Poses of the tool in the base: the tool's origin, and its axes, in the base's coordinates. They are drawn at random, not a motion.
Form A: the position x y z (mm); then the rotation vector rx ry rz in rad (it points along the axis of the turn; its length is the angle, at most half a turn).
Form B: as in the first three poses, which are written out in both.
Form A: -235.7 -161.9 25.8 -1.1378 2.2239 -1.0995
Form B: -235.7 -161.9 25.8 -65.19 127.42 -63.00
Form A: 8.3 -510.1 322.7 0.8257 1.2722 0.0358
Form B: 8.3 -510.1 322.7 47.31 72.89 2.05
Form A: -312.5 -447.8 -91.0 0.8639 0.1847 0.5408
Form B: -312.5 -447.8 -91.0 49.50 10.58 30.99
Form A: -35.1 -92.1 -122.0 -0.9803 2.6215 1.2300
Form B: -35.1 -92.1 -122.0 -56.17 150.20 70.47
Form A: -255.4 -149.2 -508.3 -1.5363 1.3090 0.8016
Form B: -255.4 -149.2 -508.3 -88.02 75.00 45.93
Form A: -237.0 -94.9 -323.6 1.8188 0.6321 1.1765
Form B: -237.0 -94.9 -323.6 104.21 36.22 67.41
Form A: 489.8 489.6 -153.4 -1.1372 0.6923 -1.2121
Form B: 489.8 489.6 -153.4 -65.16 39.67 -69.45
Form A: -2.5 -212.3 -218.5 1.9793 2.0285 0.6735
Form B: -2.5 -212.3 -218.5 113.41 116.22 38.59
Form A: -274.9 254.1 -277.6 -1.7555 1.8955 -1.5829
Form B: -274.9 254.1 -277.6 -100.58 108.60 -90.69
